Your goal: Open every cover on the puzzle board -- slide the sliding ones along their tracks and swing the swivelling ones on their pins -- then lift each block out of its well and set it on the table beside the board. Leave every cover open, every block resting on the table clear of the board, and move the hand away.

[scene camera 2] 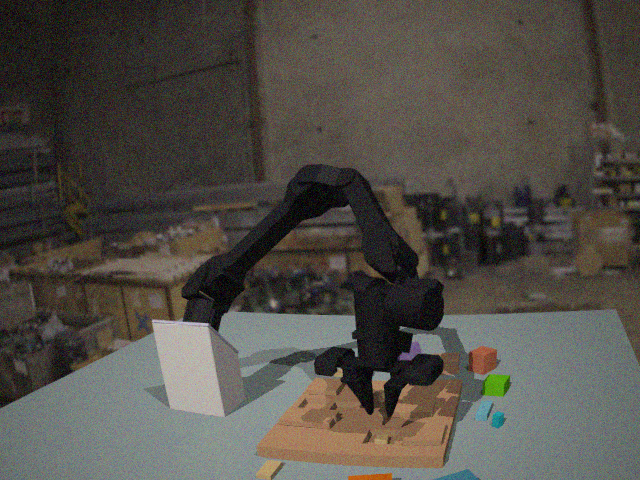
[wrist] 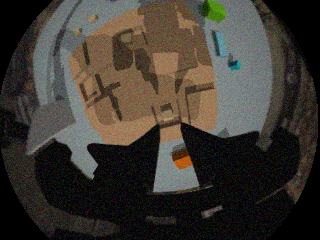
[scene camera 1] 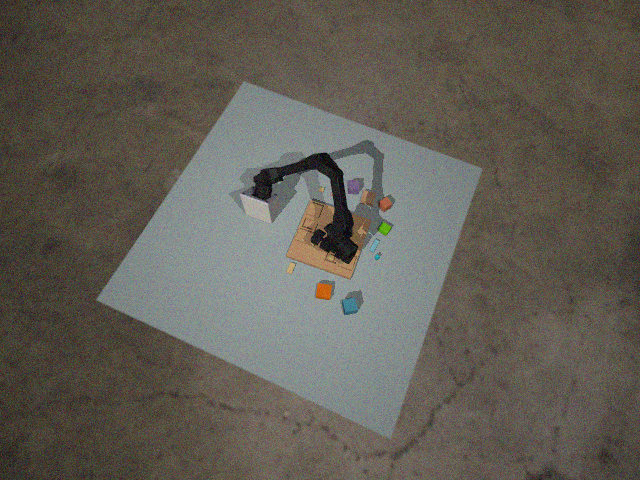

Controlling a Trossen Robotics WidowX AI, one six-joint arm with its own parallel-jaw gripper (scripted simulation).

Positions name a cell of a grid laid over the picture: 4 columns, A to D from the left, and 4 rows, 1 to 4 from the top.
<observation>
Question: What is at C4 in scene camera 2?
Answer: My gripper.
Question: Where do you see a tan puzzle board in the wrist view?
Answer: At B2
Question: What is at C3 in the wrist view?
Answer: My gripper.
</observation>
